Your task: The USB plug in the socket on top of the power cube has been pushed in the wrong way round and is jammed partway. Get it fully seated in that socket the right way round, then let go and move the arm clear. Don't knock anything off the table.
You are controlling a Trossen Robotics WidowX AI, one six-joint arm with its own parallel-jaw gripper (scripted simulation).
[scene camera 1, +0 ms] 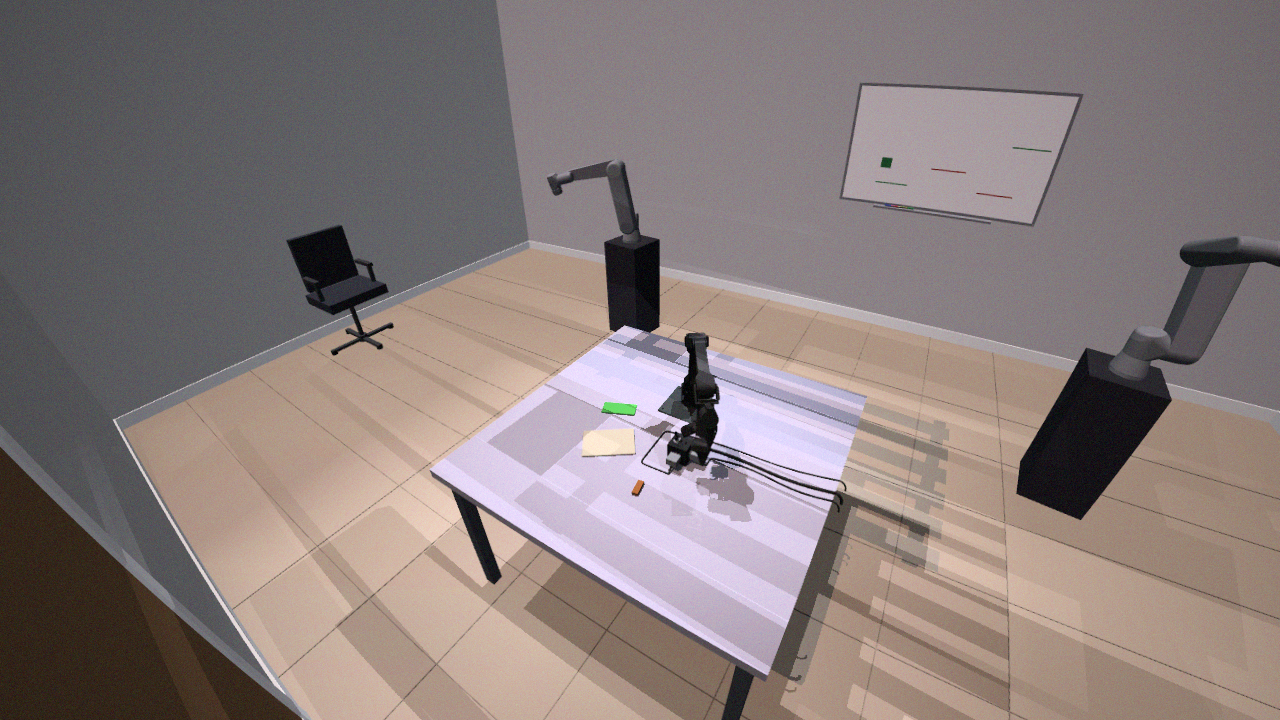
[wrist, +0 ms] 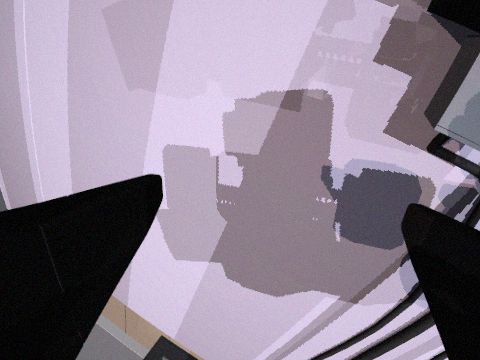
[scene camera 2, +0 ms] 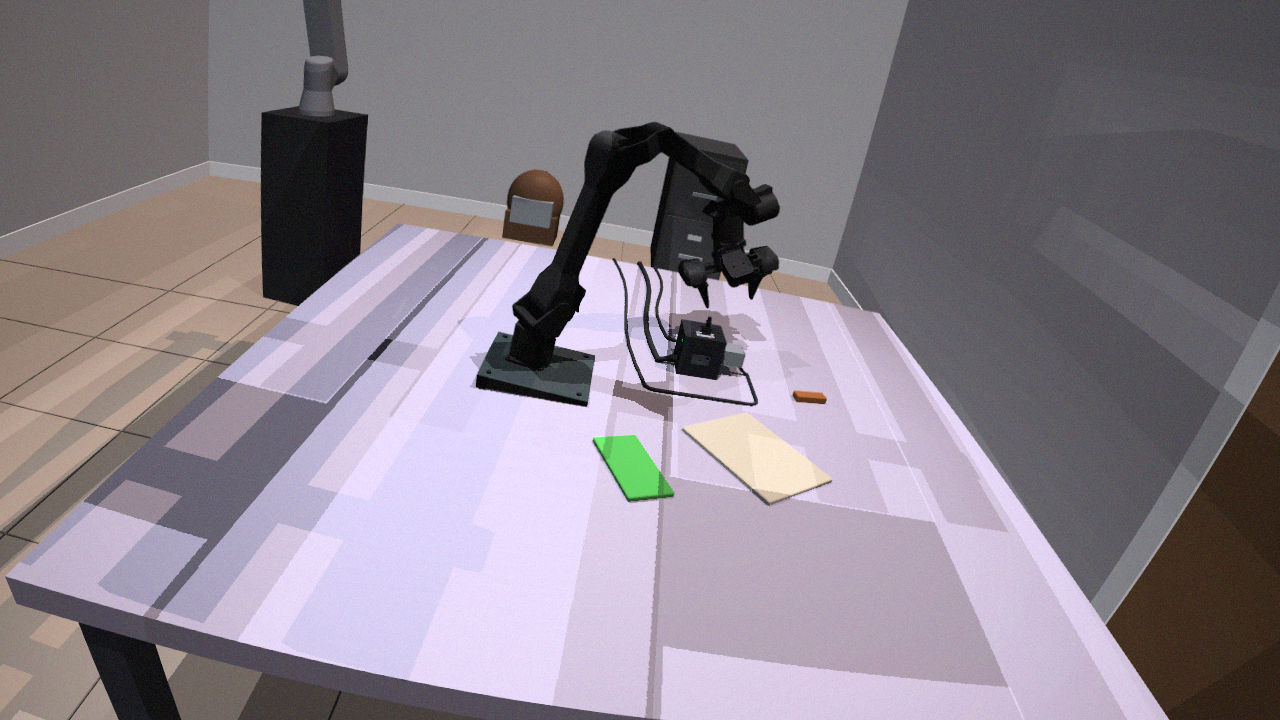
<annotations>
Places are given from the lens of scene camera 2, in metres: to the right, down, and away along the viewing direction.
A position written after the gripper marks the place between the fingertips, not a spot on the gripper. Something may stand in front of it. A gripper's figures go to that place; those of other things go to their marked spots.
gripper [scene camera 2: 729,303]: 0.18, -0.11, 1.36
green card [scene camera 2: 636,474]: -0.01, 0.16, 0.93
beige card [scene camera 2: 764,463]: 0.19, 0.15, 1.02
</annotations>
